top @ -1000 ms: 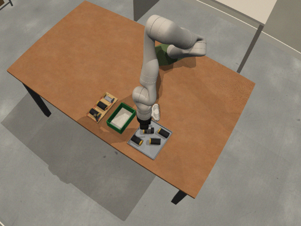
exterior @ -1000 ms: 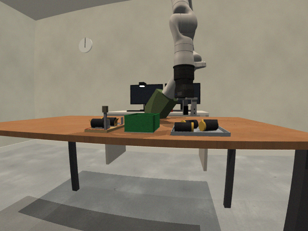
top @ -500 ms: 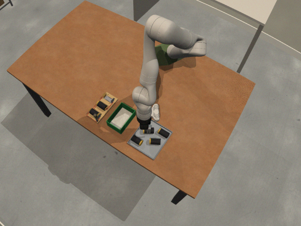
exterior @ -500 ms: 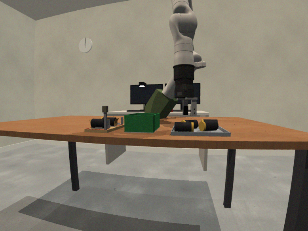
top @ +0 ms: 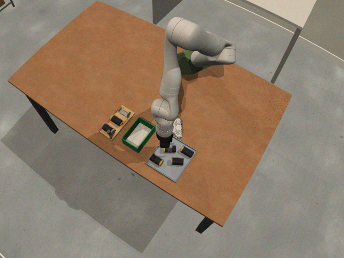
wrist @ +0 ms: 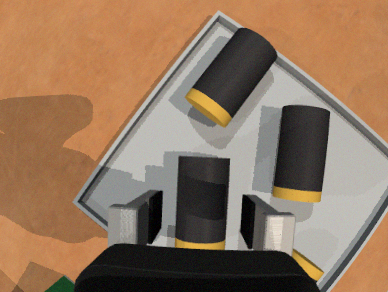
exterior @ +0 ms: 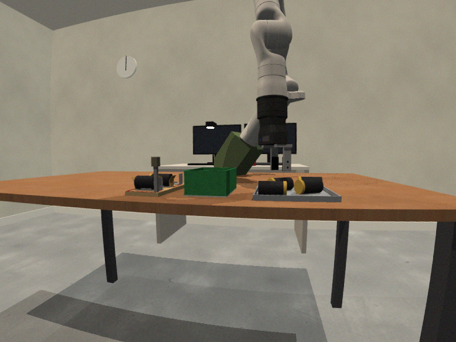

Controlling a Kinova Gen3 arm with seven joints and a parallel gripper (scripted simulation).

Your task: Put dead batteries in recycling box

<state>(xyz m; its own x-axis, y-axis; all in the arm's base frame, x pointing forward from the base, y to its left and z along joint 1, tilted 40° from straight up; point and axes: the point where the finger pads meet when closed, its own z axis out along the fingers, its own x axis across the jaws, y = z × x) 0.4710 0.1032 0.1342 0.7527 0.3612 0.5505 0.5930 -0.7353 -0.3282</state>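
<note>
The grey tray is 20 mm ahead of my hand, 30 mm to the left of it and 70 mm below it. From my hand the other things lie so: green recycling box: 40 mm ahead, 170 mm to the right, 60 mm below.
</note>
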